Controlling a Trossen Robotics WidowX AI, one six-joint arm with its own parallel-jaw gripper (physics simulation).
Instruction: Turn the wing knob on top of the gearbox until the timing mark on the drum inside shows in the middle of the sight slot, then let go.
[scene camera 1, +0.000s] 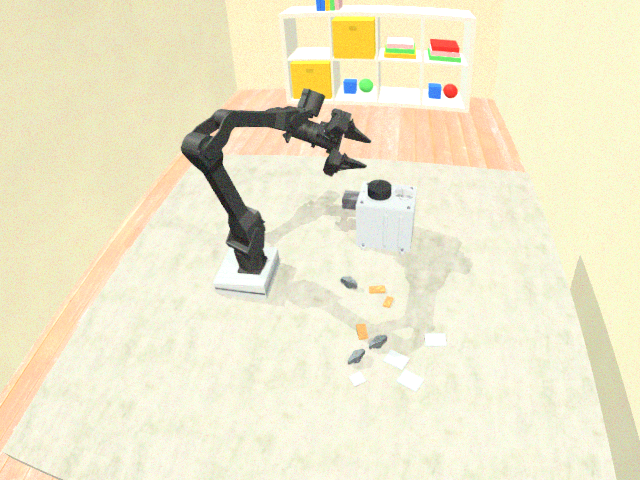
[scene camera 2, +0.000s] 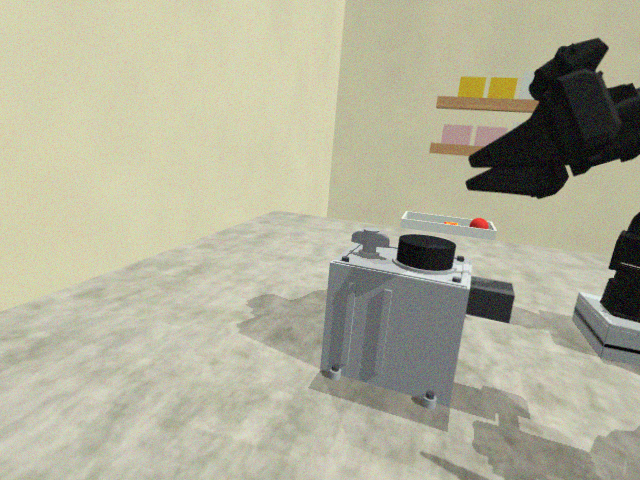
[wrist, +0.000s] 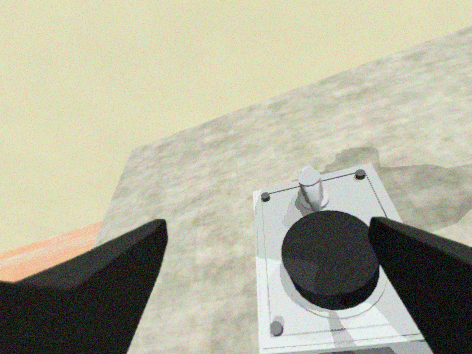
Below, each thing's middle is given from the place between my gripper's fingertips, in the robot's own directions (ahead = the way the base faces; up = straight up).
My gripper is now 10 cm short of the grey wing knob (scene camera 2: 371, 238), 2 cm to the left of it and 11 cm above it. Also, from my hand: gearbox (scene camera 2: 395, 321) (3 cm ahead, 2 cm to the right, 16 cm below).
